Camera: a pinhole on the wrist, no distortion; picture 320 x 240 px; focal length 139.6 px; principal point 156.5 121.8 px. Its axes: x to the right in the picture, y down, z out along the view. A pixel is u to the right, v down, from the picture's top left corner.
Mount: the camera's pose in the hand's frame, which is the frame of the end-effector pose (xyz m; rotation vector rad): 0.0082 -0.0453 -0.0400 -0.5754 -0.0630 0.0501
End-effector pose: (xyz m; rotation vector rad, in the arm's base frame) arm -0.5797 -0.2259 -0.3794 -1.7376 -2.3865 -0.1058
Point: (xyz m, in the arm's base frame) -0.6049 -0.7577 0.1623
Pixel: behind the camera
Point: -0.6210 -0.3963 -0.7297
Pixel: 60 23
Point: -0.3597 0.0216 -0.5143
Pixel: 225 196
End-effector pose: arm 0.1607 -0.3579 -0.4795 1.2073 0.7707 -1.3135
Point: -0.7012 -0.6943 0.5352
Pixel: outside the picture
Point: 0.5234 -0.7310 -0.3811
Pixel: 186 175
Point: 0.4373 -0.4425 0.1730
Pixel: 10 202
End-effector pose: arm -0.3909 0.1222 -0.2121 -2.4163 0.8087 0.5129
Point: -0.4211 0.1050 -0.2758
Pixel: 178 163
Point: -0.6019 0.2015 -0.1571
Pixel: outside the picture
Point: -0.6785 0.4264 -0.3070
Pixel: 40 69
